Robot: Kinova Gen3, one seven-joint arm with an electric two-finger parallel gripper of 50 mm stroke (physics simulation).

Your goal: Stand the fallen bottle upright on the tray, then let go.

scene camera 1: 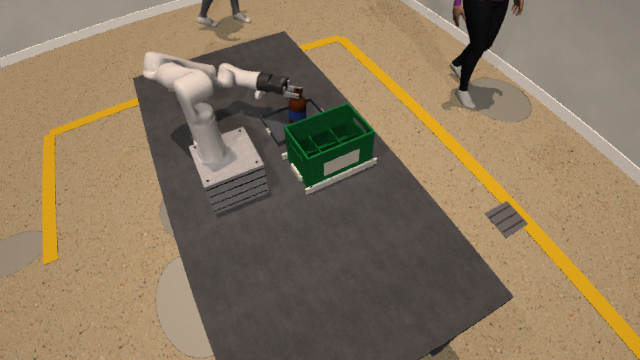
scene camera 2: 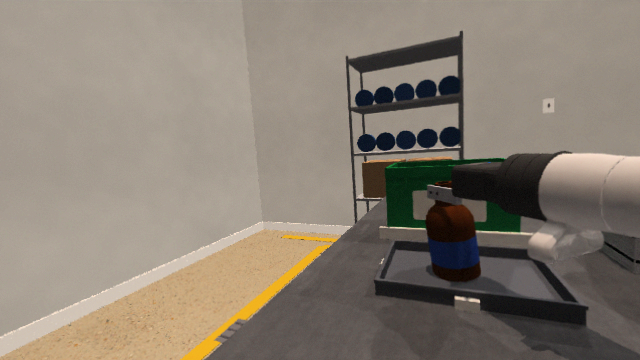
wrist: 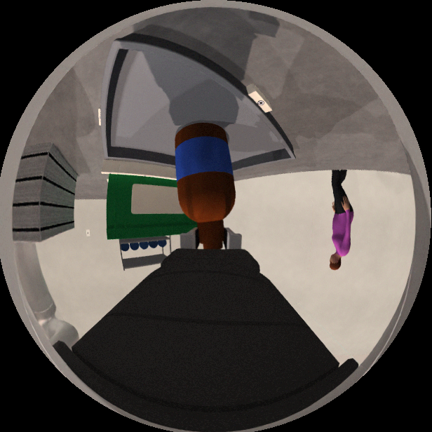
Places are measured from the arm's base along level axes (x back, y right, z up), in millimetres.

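Pixels of known places: gripper, fingertip midpoint: (scene camera 1: pixel 300 93) (scene camera 2: pixel 438 190); arm's base at its link origin: (scene camera 1: pixel 212 153).
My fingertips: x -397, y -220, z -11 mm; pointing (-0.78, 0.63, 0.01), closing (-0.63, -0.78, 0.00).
Observation:
For each thing: its top centre in the pictures, then the offset to it from my fingertips. Level surfaces: height alone.
- brown bottle at its top centre: (scene camera 2: pixel 449 180) (scene camera 1: pixel 296 90) dx +16, dy -4, dz +16 mm
- dark tray at its top centre: (scene camera 2: pixel 461 262) (scene camera 1: pixel 295 117) dx +32, dy +1, dz -123 mm
- green crate at its top centre: (scene camera 2: pixel 445 162) (scene camera 1: pixel 329 128) dx -24, dy +266, dz +27 mm
- same table at its surface level: dz -149 mm
The brown bottle (scene camera 1: pixel 297 106) (scene camera 2: pixel 453 252) (wrist: pixel 206 195) with a blue label is close to upright over the dark tray (scene camera 1: pixel 273 136) (scene camera 2: pixel 525 304) (wrist: pixel 135 125). In the scene camera 2 view it leans slightly, its neck a little left of its base. Its base is inside the tray's rim, at or very near the tray floor; exact contact cannot be told. My gripper (scene camera 1: pixel 294 92) (scene camera 2: pixel 444 194) (wrist: pixel 211 234) reaches in sideways and is shut on the bottle's neck. In the scene camera 1 view the crate hides the bottle's lowest part and part of the tray.
A green crate (scene camera 1: pixel 311 170) (scene camera 2: pixel 400 200) (wrist: pixel 120 207) with compartments stands close beside the tray, between pale strips. The arm's ridged base block (scene camera 1: pixel 237 192) (wrist: pixel 37 195) stands on the same table (scene camera 1: pixel 325 260). A shelf rack (scene camera 2: pixel 461 65) stands by the wall. People are on the floor beyond the table.

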